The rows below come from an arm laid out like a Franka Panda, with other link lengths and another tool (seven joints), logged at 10 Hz.
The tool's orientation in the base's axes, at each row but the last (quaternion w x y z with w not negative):
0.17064 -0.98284 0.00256 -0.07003
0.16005 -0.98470 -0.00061 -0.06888
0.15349 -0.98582 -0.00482 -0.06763
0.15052 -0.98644 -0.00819 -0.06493
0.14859 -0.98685 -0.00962 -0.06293
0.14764 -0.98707 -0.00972 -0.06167
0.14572 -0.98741 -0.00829 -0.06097
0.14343 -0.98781 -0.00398 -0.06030
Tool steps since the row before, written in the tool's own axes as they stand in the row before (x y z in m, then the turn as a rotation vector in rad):
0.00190 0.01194 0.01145 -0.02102 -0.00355 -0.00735
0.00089 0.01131 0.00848 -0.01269 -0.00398 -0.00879
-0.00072 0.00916 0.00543 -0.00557 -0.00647 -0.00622
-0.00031 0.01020 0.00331 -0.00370 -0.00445 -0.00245
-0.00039 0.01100 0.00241 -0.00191 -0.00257 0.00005
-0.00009 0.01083 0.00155 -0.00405 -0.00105 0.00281
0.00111 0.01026 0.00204 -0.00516 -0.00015 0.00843
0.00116 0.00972 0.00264 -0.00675 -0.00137 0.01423
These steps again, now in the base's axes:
0.00369 -0.00746 -0.01442 -0.02190 0.00149 0.00517
0.00229 -0.00808 -0.01141 -0.01385 0.00127 0.00779
0.00028 -0.00707 -0.00799 -0.00653 0.00434 0.00707
0.00047 -0.00875 -0.00619 -0.00413 0.00353 0.00315
0.00032 -0.00980 -0.00555 -0.00199 0.00247 0.00046
0.00050 -0.00990 -0.00463 -0.00372 0.00182 -0.00287
0.00169 -0.00924 -0.00474 -0.00413 0.00259 -0.00860
0.00171 -0.00858 -0.00512 -0.00506 0.00542 -0.01397

